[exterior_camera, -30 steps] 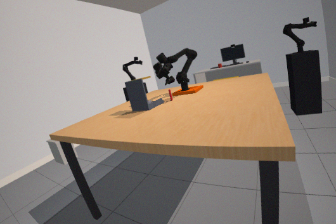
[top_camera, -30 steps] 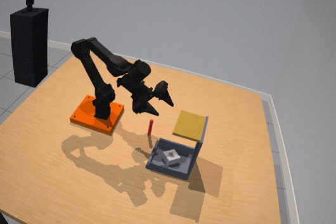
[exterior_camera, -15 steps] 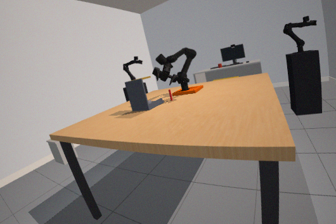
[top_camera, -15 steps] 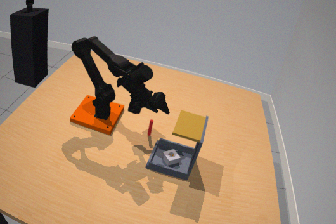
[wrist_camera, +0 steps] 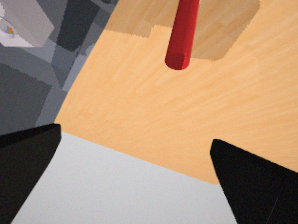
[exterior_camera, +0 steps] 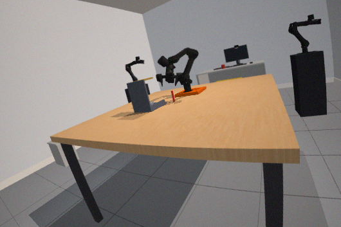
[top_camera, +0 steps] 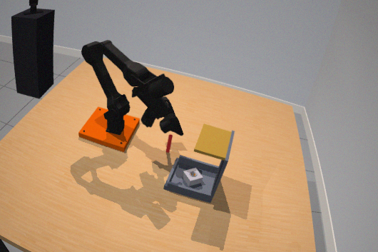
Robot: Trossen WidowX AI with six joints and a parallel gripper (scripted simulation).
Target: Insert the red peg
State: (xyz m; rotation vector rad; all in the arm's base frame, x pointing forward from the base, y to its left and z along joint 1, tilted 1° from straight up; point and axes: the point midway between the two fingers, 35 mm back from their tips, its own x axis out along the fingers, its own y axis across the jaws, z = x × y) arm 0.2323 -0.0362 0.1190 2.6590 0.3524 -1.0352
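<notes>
The red peg lies 80 mm below my gripper tip and 30 mm behind it. Round my gripper tip: yellow roof (140 mm to the right, 110 mm ahead, 80 mm above); then back wall (160 mm ahead, 150 mm to the right, 10 mm below).
</notes>
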